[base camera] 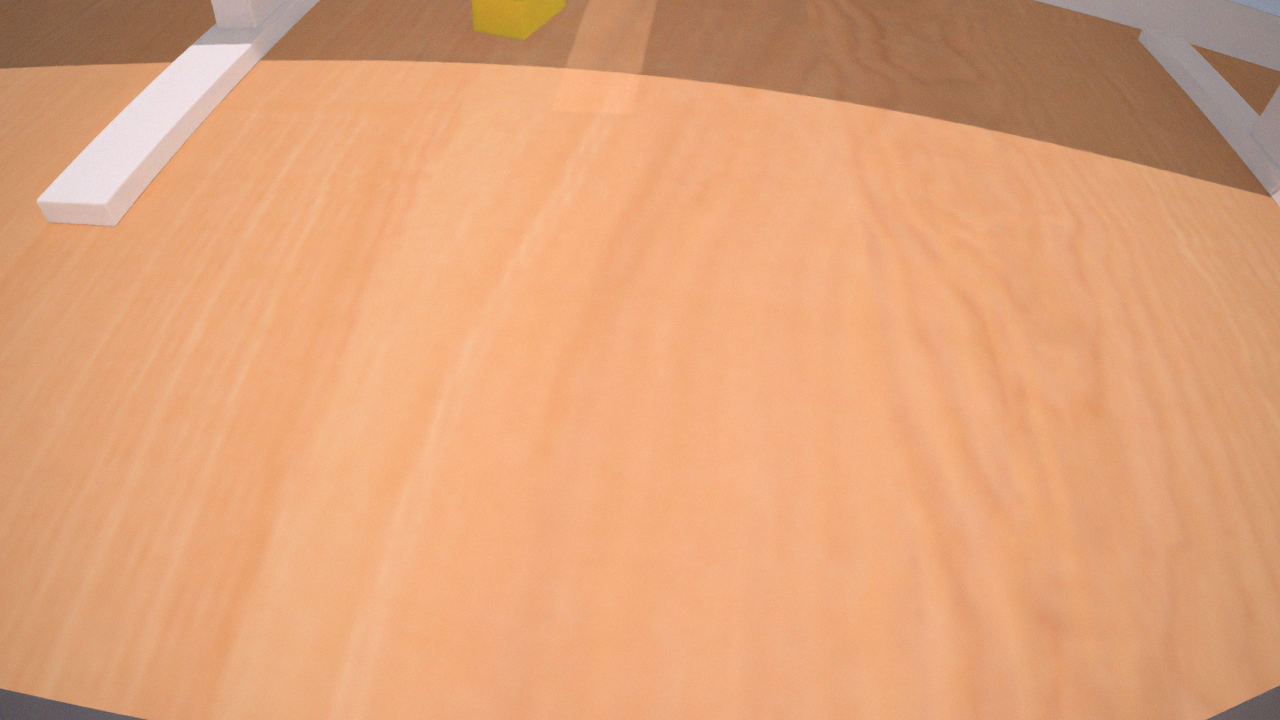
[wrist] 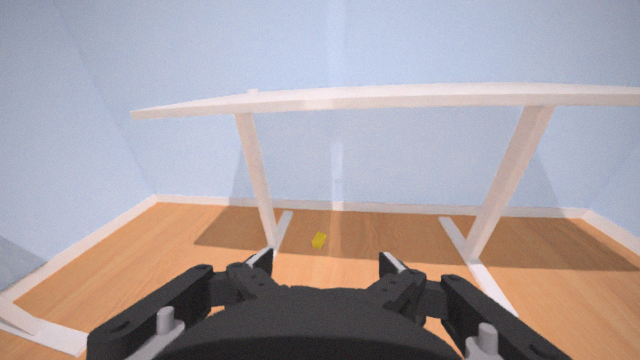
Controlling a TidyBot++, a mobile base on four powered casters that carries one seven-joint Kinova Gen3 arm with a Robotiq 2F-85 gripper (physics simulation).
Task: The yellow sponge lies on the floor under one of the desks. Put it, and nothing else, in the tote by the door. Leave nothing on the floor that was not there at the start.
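Frame: origin at the arm's base, x back, y left, z down, level; centimetres.
Where they show: gripper, fingertip midpoint: (wrist: 325,262).
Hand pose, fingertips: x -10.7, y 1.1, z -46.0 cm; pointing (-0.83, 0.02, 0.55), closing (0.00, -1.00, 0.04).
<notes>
Things, the pixels of their top centre, and the offset from my fingertips. "*": a spot on its surface instead. Level surfaces: height alone.
- yellow sponge, middle of its top: (wrist: 318,237) dx -80.2, dy +9.8, dz +81.2 cm
- white desk, its level: dz -9.2 cm
- white foot, surface spot: (wrist: 57,340) * dx -14.1, dy +129.7, dz +83.2 cm
The yellow sponge (base camera: 517,16) (wrist: 319,240) lies on the floor in the shadow under the white desk (wrist: 380,96). It is nearer the desk's left leg than its right leg. In the base camera view it is at the top edge, partly cut off. My gripper (wrist: 325,262) is open, with no object between its fingers. In the wrist view the sponge shows beyond the fingertips, at some distance, slightly left of the middle between them. The tote does not show in either view.
The desk's left foot (base camera: 134,138) (wrist: 284,227) and right foot (base camera: 1208,107) (wrist: 492,287) stand on either side of the sponge. A blue wall (wrist: 400,160) with a white baseboard is behind the desk. Another white foot (wrist: 57,340) shows at the wrist view's lower left.
</notes>
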